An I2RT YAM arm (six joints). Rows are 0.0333 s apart.
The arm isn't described. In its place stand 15 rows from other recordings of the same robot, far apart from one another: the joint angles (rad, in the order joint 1, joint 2, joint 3, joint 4, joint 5, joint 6), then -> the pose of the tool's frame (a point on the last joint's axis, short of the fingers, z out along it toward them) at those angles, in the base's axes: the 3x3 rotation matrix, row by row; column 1 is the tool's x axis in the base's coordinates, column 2 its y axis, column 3 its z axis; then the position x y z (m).
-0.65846 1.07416 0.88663 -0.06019 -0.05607 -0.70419 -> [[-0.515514 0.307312 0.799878], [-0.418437 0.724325 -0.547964], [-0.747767 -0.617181 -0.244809]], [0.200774 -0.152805 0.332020]
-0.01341 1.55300 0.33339 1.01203 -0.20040 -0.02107 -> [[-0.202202 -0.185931 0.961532], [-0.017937 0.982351 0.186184], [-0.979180 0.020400 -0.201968]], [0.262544 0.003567 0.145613]
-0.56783 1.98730 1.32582 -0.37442 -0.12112 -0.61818 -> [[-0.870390 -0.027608 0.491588], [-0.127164 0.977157 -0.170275], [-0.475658 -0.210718 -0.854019]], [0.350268 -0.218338 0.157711]
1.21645 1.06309 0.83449 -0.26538 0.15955 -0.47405 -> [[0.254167 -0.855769 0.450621], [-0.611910 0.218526 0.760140], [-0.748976 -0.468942 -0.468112]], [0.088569 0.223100 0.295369]
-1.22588 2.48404 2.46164 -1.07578 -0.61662 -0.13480 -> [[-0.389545 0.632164 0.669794], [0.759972 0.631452 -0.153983], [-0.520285 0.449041 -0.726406]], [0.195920 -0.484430 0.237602]
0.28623 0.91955 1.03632 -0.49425 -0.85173 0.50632 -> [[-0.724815 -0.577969 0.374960], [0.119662 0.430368 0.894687], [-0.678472 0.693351 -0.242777]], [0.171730 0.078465 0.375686]
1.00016 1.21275 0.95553 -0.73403 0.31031 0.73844 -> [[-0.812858 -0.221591 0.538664], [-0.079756 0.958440 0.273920], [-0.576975 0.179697 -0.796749]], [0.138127 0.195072 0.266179]
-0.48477 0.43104 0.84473 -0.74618 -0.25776 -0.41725 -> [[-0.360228 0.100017 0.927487], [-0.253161 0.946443 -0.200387], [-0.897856 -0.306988 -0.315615]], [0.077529 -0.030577 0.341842]
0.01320 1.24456 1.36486 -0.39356 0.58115 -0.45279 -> [[-0.469066 0.347333 0.811996], [-0.371880 0.756256 -0.538314], [-0.801051 -0.554470 -0.225568]], [0.271560 -0.015960 0.424545]
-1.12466 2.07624 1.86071 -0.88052 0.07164 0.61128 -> [[0.210246 0.968675 0.132158], [0.887119 -0.132215 -0.442198], [-0.410873 0.210210 -0.887127]], [0.191890 -0.407098 0.253308]
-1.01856 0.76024 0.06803 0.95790 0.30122 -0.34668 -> [[-0.197723 0.952697 0.230810], [-0.297653 0.165991 -0.940133], [-0.933974 -0.254587 0.250753]], [0.074837 -0.141585 0.213601]
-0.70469 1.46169 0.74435 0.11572 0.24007 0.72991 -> [[0.197818 0.867709 0.456014], [0.681970 0.212339 -0.699878], [-0.704120 0.449437 -0.549747]], [0.226741 -0.203917 0.198634]
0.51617 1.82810 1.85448 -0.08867 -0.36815 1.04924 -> [[-0.697093 -0.338129 0.632242], [0.534538 0.342596 0.772591], [-0.477839 0.876525 -0.058079]], [0.374193 0.227082 0.428577]
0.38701 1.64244 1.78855 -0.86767 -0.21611 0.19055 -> [[-0.698688 -0.392499 0.598147], [-0.084992 0.875687 0.475340], [-0.710360 0.281277 -0.645191]], [0.325136 0.140757 0.400005]
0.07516 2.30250 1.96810 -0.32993 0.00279 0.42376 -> [[-0.590388 0.186346 0.785314], [0.367896 0.928159 0.056338], [-0.718397 0.322175 -0.616529]], [0.532300 0.039984 0.218622]
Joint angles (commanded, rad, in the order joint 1, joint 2, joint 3, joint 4, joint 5, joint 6), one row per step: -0.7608, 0.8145, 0.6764, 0.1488, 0.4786, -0.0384; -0.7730, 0.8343, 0.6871, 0.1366, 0.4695, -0.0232; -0.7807, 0.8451, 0.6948, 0.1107, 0.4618, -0.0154; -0.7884, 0.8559, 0.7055, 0.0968, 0.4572, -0.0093; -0.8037, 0.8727, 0.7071, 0.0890, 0.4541, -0.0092; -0.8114, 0.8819, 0.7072, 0.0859, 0.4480, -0.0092; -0.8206, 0.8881, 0.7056, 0.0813, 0.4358, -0.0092; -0.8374, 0.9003, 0.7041, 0.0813, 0.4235, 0.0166; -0.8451, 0.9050, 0.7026, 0.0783, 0.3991, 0.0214; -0.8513, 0.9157, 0.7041, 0.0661, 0.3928, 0.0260; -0.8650, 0.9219, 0.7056, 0.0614, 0.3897, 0.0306; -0.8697, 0.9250, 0.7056, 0.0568, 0.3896, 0.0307; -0.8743, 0.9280, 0.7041, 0.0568, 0.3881, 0.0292; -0.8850, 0.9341, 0.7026, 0.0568, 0.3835, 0.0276; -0.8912, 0.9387, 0.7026, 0.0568, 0.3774, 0.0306; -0.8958, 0.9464, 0.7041, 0.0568, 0.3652, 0.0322; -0.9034, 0.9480, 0.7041, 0.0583, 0.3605, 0.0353
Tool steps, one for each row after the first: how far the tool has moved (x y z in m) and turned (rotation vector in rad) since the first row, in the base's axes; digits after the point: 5 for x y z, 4 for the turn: 0.00142, -0.00431, -0.00099, 0.0197, 0.0010, -0.0031; 0.00201, -0.00672, -0.00293, 0.0427, 0.0142, -0.0034; 0.00245, -0.00916, -0.00256, 0.0547, 0.0181, -0.0068; 0.00261, -0.01367, -0.00594, 0.0713, 0.0337, -0.0192; 0.00290, -0.01602, -0.00797, 0.0805, 0.0418, -0.0210; 0.00267, -0.01803, -0.01023, 0.0901, 0.0496, -0.0182; 0.00200, -0.02198, -0.01313, 0.1093, 0.0333, -0.0241; 0.00213, -0.02342, -0.01494, 0.1193, 0.0337, -0.0079; 0.00260, -0.02567, -0.01780, 0.1373, 0.0430, -0.0086; 0.00110, -0.02833, -0.01899, 0.1464, 0.0437, -0.0198; 0.00063, -0.02936, -0.02010, 0.1524, 0.0483, -0.0246; 0.00024, -0.03038, -0.02123, 0.1555, 0.0522, -0.0278; -0.00076, -0.03263, -0.02300, 0.1615, 0.0576, -0.0340; -0.00110, -0.03407, -0.02394, 0.1666, 0.0569, -0.0344; -0.00057, -0.03572, -0.02499, 0.1731, 0.0582, -0.0272; -0.00159, -0.03691, -0.02517, 0.1748, 0.0544, -0.0304
